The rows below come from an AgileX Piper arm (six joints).
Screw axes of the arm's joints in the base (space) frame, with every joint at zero. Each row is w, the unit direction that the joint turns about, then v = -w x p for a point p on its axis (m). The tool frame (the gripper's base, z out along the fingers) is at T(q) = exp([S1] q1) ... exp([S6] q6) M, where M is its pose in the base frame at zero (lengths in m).
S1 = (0, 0, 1, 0.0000, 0.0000, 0.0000)
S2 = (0, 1, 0, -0.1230, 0.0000, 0.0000)
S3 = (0, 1, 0, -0.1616, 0.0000, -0.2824)
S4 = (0.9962, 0, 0.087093, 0.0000, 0.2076, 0.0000)
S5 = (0, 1, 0, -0.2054, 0.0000, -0.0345)
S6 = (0.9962, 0, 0.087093, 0.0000, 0.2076, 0.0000)
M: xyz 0.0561 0.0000 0.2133 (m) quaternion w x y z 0.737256 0 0.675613 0
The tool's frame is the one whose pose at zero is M.
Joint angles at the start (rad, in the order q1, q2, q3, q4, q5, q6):
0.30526 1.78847 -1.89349 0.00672 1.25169 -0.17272
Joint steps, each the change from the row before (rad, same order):
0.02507 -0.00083 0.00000 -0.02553 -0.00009 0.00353
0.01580 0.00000 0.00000 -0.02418 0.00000 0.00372
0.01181 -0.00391 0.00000 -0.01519 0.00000 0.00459
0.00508 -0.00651 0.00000 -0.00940 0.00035 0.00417
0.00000 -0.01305 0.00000 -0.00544 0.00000 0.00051
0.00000 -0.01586 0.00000 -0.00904 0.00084 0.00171
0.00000 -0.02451 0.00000 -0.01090 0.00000 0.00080
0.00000 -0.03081 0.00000 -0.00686 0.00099 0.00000
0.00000 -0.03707 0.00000 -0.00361 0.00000 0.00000
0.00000 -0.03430 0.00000 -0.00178 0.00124 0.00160
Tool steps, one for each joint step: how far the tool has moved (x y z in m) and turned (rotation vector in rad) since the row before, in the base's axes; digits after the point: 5 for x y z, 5 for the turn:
-0.00251 0.00701 0.00034 -0.02187 -0.00818 0.01710
-0.00130 0.00378 0.00006 -0.02063 -0.00737 0.00792
-0.00203 0.00270 0.00157 -0.01045 -0.00824 0.00488
-0.00200 0.00046 0.00253 -0.00442 -0.00852 -0.00042
-0.00307 -0.00167 0.00500 -0.00009 -0.01403 -0.00157
-0.00380 -0.00228 0.00599 -0.00202 -0.01697 -0.00353
-0.00605 -0.00330 0.00917 -0.00076 -0.02658 -0.00331
-0.00817 -0.00374 0.01119 0.00444 -0.03022 -0.00194
-0.01030 -0.00424 0.01312 0.00995 -0.03588 -0.00109
-0.01005 -0.00399 0.01168 0.01118 -0.03129 -0.00198

